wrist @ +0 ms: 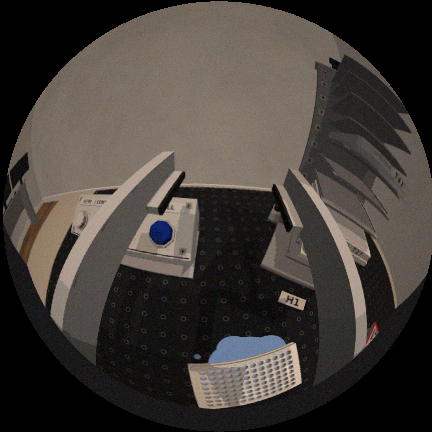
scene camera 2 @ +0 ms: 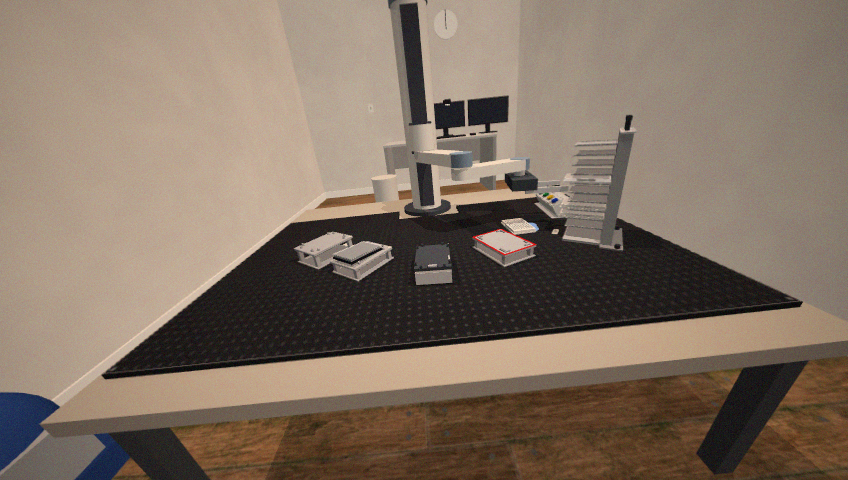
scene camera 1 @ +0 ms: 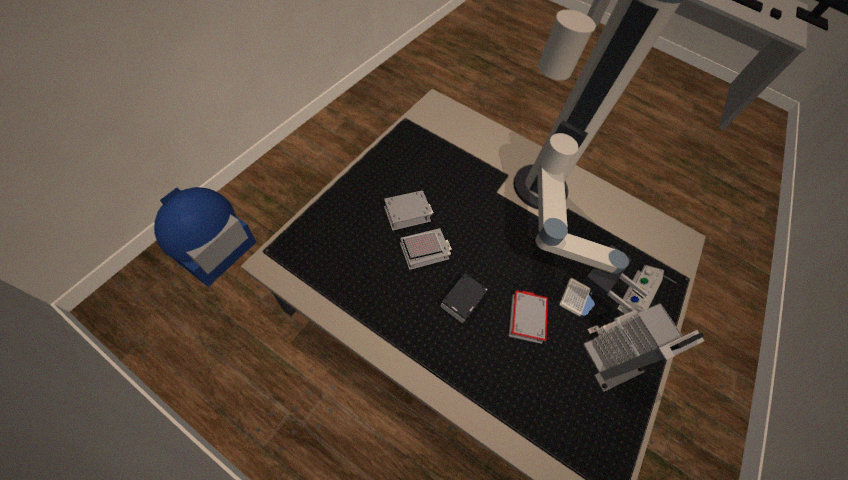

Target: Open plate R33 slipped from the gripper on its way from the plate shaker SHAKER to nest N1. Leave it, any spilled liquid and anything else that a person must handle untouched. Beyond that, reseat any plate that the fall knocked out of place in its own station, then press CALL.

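Pixels of known places: gripper, fingertip midpoint: (wrist: 230, 168) (scene camera 2: 563, 185) (scene camera 1: 640, 304); arm's base, origin of the base link: (scene camera 2: 427, 208).
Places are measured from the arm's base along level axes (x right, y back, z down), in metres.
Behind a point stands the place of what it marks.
Note:
The dropped plate R33 (scene camera 1: 574, 295) @[x -0.328, y -0.420, z -0.026 m] (scene camera 2: 518, 225) @[x -0.333, y -0.428, z -0.026 m] (wrist: 245, 380) @[x -0.343, y -0.411, z -0.027 m], beige with many wells, lies on the dark mat with blue liquid (scene camera 1: 587, 305) @[x -0.390, y -0.419, z -0.013 m] (scene camera 2: 533, 226) @[x -0.375, y -0.466, z -0.027 m] (wrist: 247, 347) @[x -0.392, y -0.421, z -0.014 m] beside it. My gripper (scene camera 1: 635, 301) @[x -0.513, y -0.391, z -0.154 m] (scene camera 2: 560, 186) @[x -0.513, y -0.391, z -0.154 m] (wrist: 230, 168) @[x -0.513, y -0.391, z -0.154 m] is shut and empty, its fingertips a narrow gap apart, above the mat near the button panel and the rack. The blue CALL button (wrist: 161, 233) @[x -0.514, y -0.331, z -0.081 m] shows beside the left finger in the wrist view. In the rack H1, plate T42 (wrist: 367, 147) @[x -0.473, y -0.477, z -0.211 m] sits at mid-height and plate T27 (wrist: 356, 242) @[x -0.453, y -0.517, z -0.131 m] low down, partly hidden by the right finger.
The rack (scene camera 1: 665, 327) @[x -0.531, y -0.542, z -0.316 m] (scene camera 2: 617, 190) @[x -0.532, y -0.643, z -0.191 m] (wrist: 312, 117) @[x -0.604, y -0.522, z -0.226 m] stands beside the button panel (scene camera 1: 654, 277) @[x -0.555, y -0.198, z -0.090 m] (wrist: 187, 220) @[x -0.533, y -0.357, z -0.083 m]. A red-rimmed station (scene camera 1: 529, 315) @[x -0.213, y -0.609, z -0.053 m] (scene camera 2: 504, 242) @[x -0.216, y -0.620, z -0.053 m], a dark-topped station (scene camera 1: 465, 296) @[x 0.012, y -0.690, z -0.067 m] (scene camera 2: 433, 256) @[x 0.013, y -0.694, z -0.068 m], a station bearing a pinkish plate (scene camera 1: 424, 245) @[x 0.240, y -0.610, z -0.076 m] and a grey station (scene camera 1: 407, 208) @[x 0.388, y -0.507, z -0.069 m] (scene camera 2: 324, 243) @[x 0.385, y -0.511, z -0.069 m] stand farther left.

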